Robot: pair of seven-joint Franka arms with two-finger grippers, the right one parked.
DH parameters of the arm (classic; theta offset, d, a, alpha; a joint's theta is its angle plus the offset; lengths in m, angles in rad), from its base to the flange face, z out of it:
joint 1: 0 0.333 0 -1.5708
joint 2: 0 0 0 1.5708
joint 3: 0 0.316 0.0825 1.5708
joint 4: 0 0 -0.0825 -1.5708
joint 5: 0 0.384 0 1.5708
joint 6: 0 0 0.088 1.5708
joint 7: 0 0.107 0 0
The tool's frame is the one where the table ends.
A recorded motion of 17 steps. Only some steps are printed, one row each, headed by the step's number.
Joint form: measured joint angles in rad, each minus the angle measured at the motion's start. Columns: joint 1, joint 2, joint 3, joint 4, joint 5, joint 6, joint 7.
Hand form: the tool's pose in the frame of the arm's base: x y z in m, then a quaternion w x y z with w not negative. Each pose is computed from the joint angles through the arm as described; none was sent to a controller.
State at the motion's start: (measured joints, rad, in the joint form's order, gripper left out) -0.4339 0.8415 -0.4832 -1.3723 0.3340 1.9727 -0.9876
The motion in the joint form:
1: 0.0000 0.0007 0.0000 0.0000 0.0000 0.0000 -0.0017
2: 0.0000 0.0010 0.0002 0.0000 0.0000 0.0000 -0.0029
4: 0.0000 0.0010 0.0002 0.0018 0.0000 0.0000 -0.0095
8: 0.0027 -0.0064 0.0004 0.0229 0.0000 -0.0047 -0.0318
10: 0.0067 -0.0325 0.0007 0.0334 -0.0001 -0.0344 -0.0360
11: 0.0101 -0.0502 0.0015 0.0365 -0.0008 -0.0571 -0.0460
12: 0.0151 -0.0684 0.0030 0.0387 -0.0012 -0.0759 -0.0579
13: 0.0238 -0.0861 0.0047 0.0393 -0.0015 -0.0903 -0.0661
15: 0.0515 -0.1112 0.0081 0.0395 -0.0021 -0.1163 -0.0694
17: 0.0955 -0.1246 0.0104 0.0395 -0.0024 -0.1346 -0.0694
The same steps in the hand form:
1: 0.5052 -0.5081 0.2371 0.03867 -0.99672 -0.01610 0.06927
2: 0.5052 -0.5080 0.2368 0.03884 -0.99669 -0.01677 0.06936
4: 0.5058 -0.5081 0.2376 0.03844 -0.99669 -0.02035 0.06865
8: 0.5135 -0.5079 0.2509 0.03214 -0.99705 -0.03627 0.05951
10: 0.5182 -0.5044 0.2708 0.03499 -0.99712 -0.04183 0.05277
11: 0.5202 -0.5009 0.2823 0.03954 -0.99674 -0.04928 0.05023
12: 0.5232 -0.4964 0.2940 0.04293 -0.99627 -0.05866 0.04644
13: 0.5278 -0.4901 0.3049 0.04505 -0.99577 -0.06795 0.04227
15: 0.5409 -0.4718 0.3195 0.05036 -0.99435 -0.08503 0.03865
17: 0.5606 -0.4450 0.3269 0.05461 -0.99189 -0.10799 0.03886

